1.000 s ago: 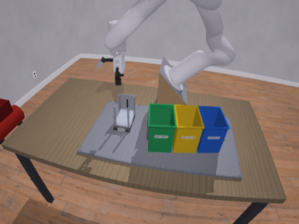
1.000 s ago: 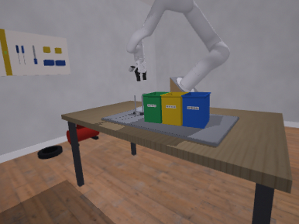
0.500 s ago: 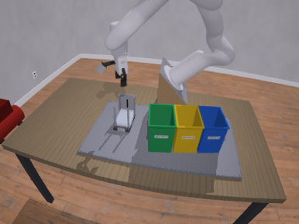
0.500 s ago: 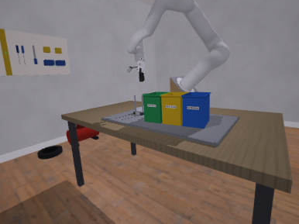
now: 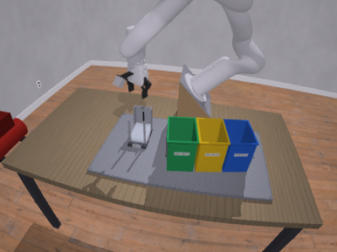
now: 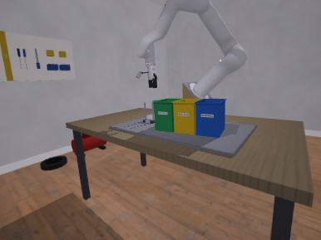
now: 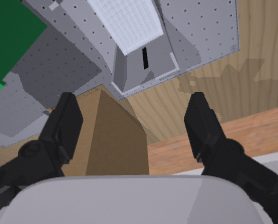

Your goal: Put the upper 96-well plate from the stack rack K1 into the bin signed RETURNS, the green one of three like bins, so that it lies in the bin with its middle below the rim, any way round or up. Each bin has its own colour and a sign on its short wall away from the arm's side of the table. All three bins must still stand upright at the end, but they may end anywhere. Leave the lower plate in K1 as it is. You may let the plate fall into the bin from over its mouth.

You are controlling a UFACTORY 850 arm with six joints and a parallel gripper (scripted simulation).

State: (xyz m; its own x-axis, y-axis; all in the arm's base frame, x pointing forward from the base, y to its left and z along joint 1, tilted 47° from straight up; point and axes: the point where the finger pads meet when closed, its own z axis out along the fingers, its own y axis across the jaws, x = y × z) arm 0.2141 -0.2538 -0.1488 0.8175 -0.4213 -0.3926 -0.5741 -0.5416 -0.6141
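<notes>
The 96-well plate is 1 cm ahead of my hand, 1 cm to the left of it and 23 cm below it. Round my hand: yellow bin: 14 cm ahead, 35 cm to the left, 17 cm below; blue bin: 13 cm ahead, 48 cm to the left, 17 cm below; green bin: 14 cm ahead, 22 cm to the left, 17 cm below.
</notes>
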